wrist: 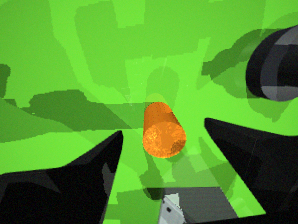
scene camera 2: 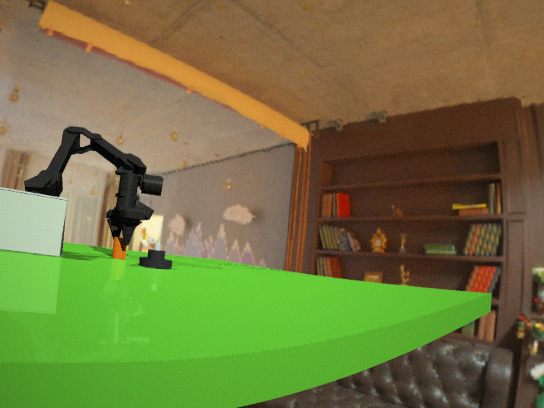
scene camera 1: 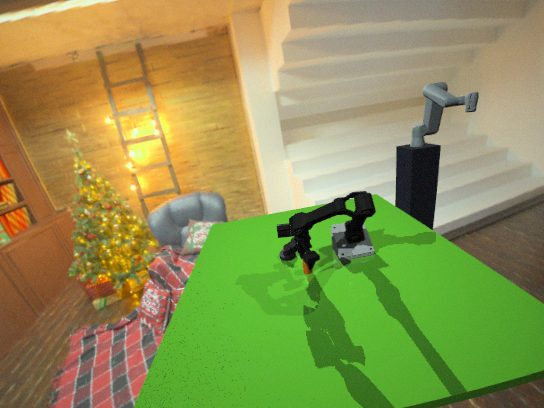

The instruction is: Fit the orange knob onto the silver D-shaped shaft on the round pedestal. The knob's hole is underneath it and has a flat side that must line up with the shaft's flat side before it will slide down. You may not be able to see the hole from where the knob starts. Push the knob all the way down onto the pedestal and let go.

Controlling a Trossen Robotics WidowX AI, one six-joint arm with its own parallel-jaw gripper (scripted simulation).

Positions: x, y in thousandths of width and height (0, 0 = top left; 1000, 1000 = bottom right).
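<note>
Scene camera 2 has my gripper (scene camera 2: 223, 599), and my gripper is open and holds nothing. The wrist view shows my gripper (wrist: 545, 569) as well, and there's an orange knob (wrist: 549, 609) too.
</note>
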